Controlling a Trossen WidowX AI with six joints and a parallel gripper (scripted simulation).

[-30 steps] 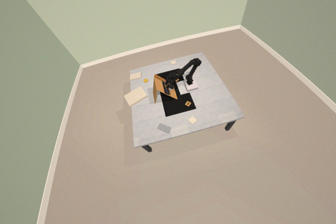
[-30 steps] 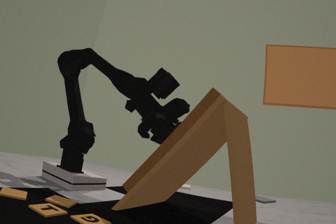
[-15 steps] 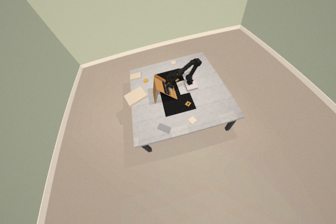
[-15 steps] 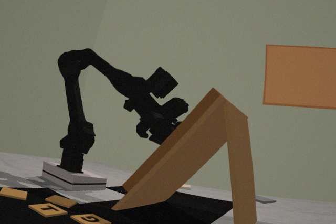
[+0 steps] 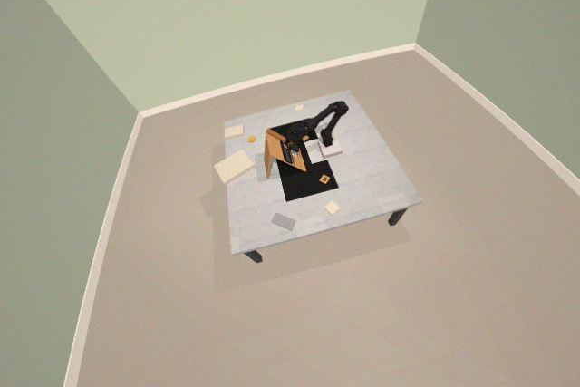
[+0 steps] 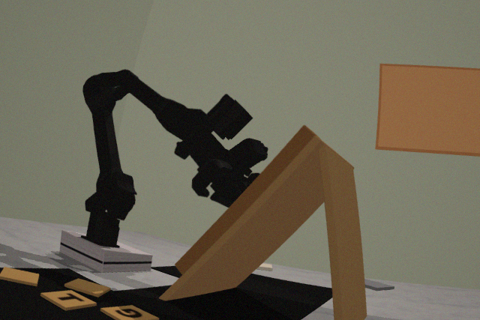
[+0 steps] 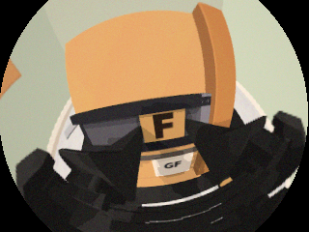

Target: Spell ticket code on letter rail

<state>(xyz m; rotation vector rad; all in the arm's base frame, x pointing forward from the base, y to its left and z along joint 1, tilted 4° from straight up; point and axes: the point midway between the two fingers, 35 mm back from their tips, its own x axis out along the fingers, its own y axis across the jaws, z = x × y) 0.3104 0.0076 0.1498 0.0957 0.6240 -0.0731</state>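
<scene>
Right now my gripper tip is 60 mm past the white ticket, 10 mm to the left of it and 80 mm above it. From my gripper tip the other things lie so: cream box 430 mm ahead, 110 mm to the right, 150 mm below; then orange F tile right at my gripper tip; then black mat 140 mm behind, 30 mm to the right, 160 mm below.
</scene>
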